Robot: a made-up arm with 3 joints. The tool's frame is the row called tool.
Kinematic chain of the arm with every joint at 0, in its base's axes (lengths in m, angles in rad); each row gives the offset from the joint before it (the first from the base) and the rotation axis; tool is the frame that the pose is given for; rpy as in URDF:
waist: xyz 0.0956 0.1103 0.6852 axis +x
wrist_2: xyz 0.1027 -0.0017 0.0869 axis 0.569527 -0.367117 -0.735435
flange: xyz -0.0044 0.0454 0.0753 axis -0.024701 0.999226 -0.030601
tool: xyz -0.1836 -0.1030 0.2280 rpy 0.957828 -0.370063 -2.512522
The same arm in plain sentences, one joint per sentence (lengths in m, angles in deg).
The arm has three revolute joints in a row. What follows holds with every joint at zero, and every direction is one of the base frame's. Joint 1 is mounted 0.0956 m along +x and 0.1103 m along +y and 0.6852 m along +z from the base frame's origin and turns about +x. Joint 2 is mounted 0.1027 m along +x and 0.0017 m along -y and 0.0869 m along +z from joint 1 and turns about the direction (0.569527, -0.367117, -0.735435). Joint 3 is mounted 0.0044 m along -x and 0.0454 m along +y and 0.0753 m along +z from joint 2 and turns about the direction (-0.024701, 0.999226, -0.030601). The tool frame, which is the frame that the pose is given for, is mounted 0.1836 m along -x and 0.103 m along -y and 0.228 m along +z from joint 3; its axes are the base frame's turned by roll 54.88, pitch -21.2 and yaw -143.96 deg (as in URDF: about the fixed x, then y, then z).
